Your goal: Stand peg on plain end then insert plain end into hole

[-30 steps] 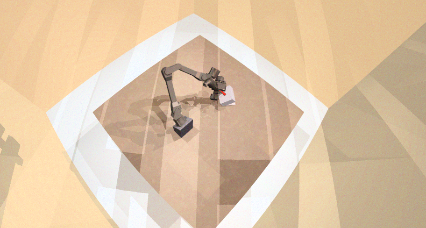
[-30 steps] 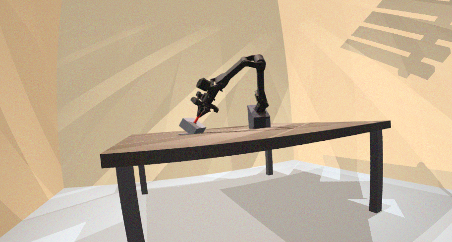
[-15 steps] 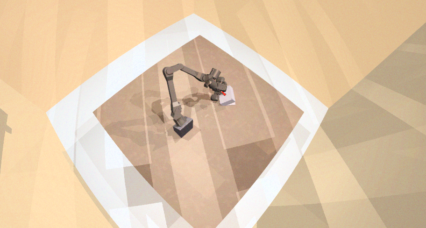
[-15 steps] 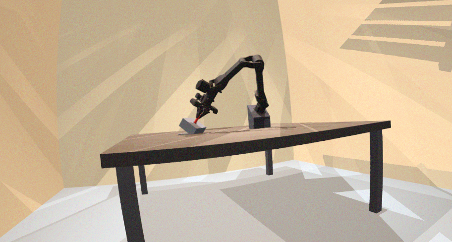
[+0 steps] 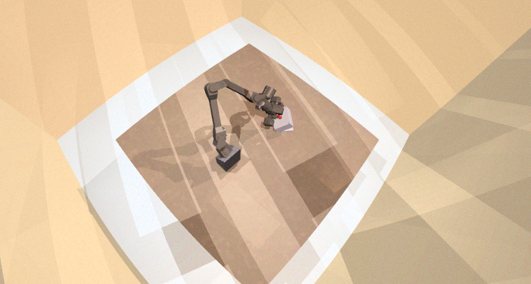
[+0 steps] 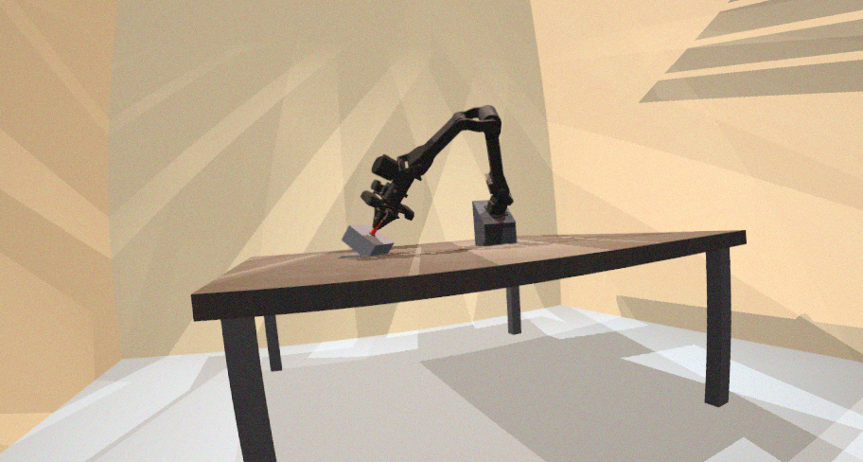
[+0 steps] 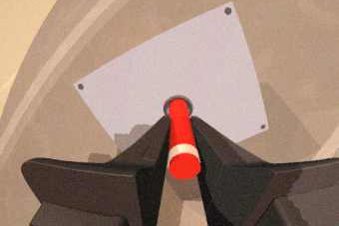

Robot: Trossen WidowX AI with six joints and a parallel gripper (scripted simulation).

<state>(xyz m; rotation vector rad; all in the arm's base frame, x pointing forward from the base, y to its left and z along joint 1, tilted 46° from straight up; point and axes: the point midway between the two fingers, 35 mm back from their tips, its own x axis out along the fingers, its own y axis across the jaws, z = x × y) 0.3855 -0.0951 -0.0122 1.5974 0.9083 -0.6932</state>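
My gripper tip is 20 mm short of the grey sloped panel, 20 mm to the left of it and 40 mm above it. From my gripper tip the other things lie so: red peg (10 mm behind, 10 mm to the left, 10 mm above).
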